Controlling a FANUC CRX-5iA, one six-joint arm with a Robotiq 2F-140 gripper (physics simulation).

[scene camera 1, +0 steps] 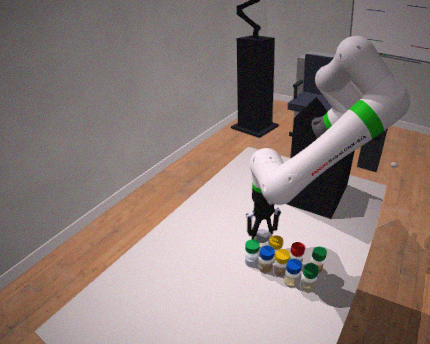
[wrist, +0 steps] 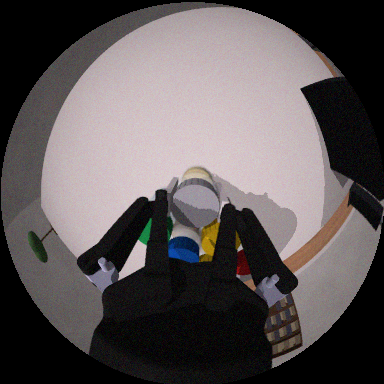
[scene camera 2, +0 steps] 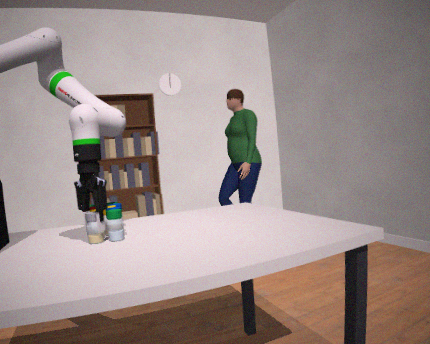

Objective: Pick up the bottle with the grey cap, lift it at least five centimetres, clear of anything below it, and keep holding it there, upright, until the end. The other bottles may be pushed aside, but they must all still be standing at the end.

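Frame: origin at the arm's base, x ahead, y left, z up, level; millimetres.
Seen in the pictures: gripper, between the fingertips: (scene camera 1: pixel 261 244) (scene camera 2: pixel 95 230); arm's base, origin of its link: (scene camera 1: pixel 322 132).
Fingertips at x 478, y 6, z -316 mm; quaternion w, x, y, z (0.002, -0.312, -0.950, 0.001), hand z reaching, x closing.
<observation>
Pixels of each thing's top centre, then the offset from my fingertips to it. Level surfaces: height alone.
- grey-capped bottle, centre of its top: (wrist: pixel 194 207) (scene camera 2: pixel 92 212) (scene camera 1: pixel 262 233) dx +0, dy +0, dz +62 mm
- white table, height of its surface: dz -43 mm
- green-capped bottle, centre of its top: (wrist: pixel 149 232) (scene camera 2: pixel 113 210) (scene camera 1: pixel 252 244) dx +71, dy +6, dz +62 mm
- second yellow-capped bottle, centre of its top: (scene camera 1: pixel 283 254) dx +43, dy +126, dz +62 mm
- red-capped bottle, centre of its top: (wrist: pixel 249 266) (scene camera 1: pixel 298 247) dx -22, dy +152, dz +62 mm
The grey-capped bottle (scene camera 1: pixel 263 235) (scene camera 2: pixel 95 228) (wrist: pixel 196 206) stands upright on the white table (scene camera 1: pixel 165 280) (scene camera 2: pixel 240 250) (wrist: pixel 190 90), with pale yellow contents at its base. My gripper (scene camera 1: pixel 263 233) (scene camera 2: pixel 95 217) (wrist: pixel 195 187) points down and is shut on this bottle, one finger on each side near the cap. Its fingertips are partly hidden in the scene views. A green-capped bottle (scene camera 1: pixel 252 247) (scene camera 2: pixel 115 215) (wrist: pixel 149 231) stands close beside it. A blue-capped bottle (scene camera 1: pixel 267 253) (wrist: pixel 183 250) and a yellow-capped bottle (scene camera 1: pixel 276 242) (wrist: pixel 212 237) are close by too.
A second yellow-capped bottle (scene camera 1: pixel 282 257), a red-capped bottle (scene camera 1: pixel 298 249) (wrist: pixel 243 263), another blue-capped bottle (scene camera 1: pixel 294 267) and two dark green-capped bottles (scene camera 1: pixel 319 254) (scene camera 1: pixel 310 271) stand farther along the group. A person (scene camera 2: pixel 244 135) stands behind the table.
</observation>
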